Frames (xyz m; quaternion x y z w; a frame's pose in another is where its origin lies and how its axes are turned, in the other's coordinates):
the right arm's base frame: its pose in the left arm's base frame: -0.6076 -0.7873 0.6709 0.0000 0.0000 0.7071 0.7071
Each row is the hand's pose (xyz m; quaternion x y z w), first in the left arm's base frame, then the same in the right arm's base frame.
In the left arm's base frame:
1: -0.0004 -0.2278 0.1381 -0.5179 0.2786 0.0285 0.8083
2: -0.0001 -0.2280 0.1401 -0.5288 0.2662 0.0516 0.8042
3: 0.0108 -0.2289 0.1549 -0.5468 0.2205 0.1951 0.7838
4: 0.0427 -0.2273 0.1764 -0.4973 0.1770 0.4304 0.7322
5: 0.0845 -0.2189 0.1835 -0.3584 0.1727 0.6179 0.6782
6: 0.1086 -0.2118 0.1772 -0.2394 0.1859 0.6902 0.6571
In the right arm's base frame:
1: 0.5595 -0.6072 -0.5328 -0.1692 0.5632 -0.5514 0.5917
2: 0.5593 -0.6075 -0.5308 -0.1857 0.5622 -0.5322 0.6052
3: 0.5584 -0.6184 -0.5160 -0.2307 0.5426 -0.4163 0.6922
4: 0.5600 -0.6503 -0.4945 -0.2265 0.4768 -0.2134 0.8221
5: 0.5684 -0.6921 -0.4874 -0.1313 0.3755 -0.0426 0.9165
6: 0.5755 -0.7162 -0.4937 -0.0378 0.3007 0.0234 0.9527

